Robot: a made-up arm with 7 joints.
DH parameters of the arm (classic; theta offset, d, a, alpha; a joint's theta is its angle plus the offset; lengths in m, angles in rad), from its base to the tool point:
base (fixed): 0 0 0 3.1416
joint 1: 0 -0.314 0 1.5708
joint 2: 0 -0.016 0 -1.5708
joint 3: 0 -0.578 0 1.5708
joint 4: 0 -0.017 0 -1.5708
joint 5: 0 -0.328 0 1.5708
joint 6: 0 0 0 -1.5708
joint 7: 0 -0.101 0 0
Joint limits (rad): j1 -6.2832..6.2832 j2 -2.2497..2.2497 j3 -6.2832..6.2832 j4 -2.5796..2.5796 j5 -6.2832..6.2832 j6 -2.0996..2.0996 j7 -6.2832..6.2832
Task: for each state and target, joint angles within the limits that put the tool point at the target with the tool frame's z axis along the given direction. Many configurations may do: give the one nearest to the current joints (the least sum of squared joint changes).
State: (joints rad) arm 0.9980 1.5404 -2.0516 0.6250 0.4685 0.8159 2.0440
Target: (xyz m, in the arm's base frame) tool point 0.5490 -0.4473 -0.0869 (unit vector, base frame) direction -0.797 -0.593 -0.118
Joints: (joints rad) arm 1.1933 2.2211 -1.8616 0.9730 0.4266 0.9406 2.0440
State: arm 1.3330 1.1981 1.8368 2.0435 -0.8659 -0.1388 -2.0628
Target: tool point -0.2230 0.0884 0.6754 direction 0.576 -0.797 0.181
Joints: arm 1.4072 0.3803 2.3679 2.3841 -0.6577 -0.3515 -2.0628
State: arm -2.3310 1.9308 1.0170 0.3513 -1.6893 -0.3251 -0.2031
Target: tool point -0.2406 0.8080 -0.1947 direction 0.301 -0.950 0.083
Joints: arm -2.0352 2.1749 1.4514 0.3542 -1.1832 -0.5781 -0.2031
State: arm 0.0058 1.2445 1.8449 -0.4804 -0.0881 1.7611 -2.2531
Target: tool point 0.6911 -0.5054 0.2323 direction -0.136 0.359 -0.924
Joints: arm 0.7569 1.5627 2.5586 -0.7714 0.4021 1.9255 -2.2531
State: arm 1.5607 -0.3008 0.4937 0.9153 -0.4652 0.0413 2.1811
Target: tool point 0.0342 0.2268 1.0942 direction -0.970 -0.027 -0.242
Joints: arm 0.9547 -0.6338 -0.3920 1.0574 -0.7894 0.8334 2.1811
